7 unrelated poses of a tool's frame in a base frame.
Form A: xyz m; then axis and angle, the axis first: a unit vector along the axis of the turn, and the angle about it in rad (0 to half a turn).
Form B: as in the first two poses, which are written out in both.
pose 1, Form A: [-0.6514, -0.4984, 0.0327, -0.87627, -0.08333, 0.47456, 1.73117]
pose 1, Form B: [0.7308, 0.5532, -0.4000, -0.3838, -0.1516, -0.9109, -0.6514, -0.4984, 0.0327]
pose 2, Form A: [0.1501, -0.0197, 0.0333, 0.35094, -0.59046, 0.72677, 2.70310]
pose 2, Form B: [-0.6707, -0.0863, 0.7367, -0.7034, -0.2411, -0.6687, 0.1501, -0.0197, 0.0333]
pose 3, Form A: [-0.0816, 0.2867, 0.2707, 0.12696, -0.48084, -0.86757, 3.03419]
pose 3, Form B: [-0.9621, -0.2147, -0.1681, -0.0287, -0.5332, 0.8455, -0.0816, 0.2867, 0.2707]
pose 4, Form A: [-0.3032, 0.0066, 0.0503, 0.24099, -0.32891, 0.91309, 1.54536]
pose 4, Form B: [0.0820, 0.8355, 0.5433, -0.9900, 0.1309, -0.0518, -0.3032, 0.0066, 0.0503]
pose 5, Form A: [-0.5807, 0.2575, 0.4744, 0.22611, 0.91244, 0.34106, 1.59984]
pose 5, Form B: [0.0236, 0.5532, -0.8327, -0.1286, 0.8277, 0.5463, -0.5807, 0.2575, 0.4744]
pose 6, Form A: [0.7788, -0.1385, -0.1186, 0.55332, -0.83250, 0.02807, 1.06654]
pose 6, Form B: [0.6414, -0.2135, 0.7369, -0.2627, 0.8414, 0.4724, 0.7788, -0.1385, -0.1186]
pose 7, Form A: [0.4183, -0.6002, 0.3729, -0.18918, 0.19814, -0.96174, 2.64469]
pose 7, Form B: [-0.8118, -0.5289, 0.2474, 0.3880, -0.8053, -0.4483, 0.4183, -0.6002, 0.3729]
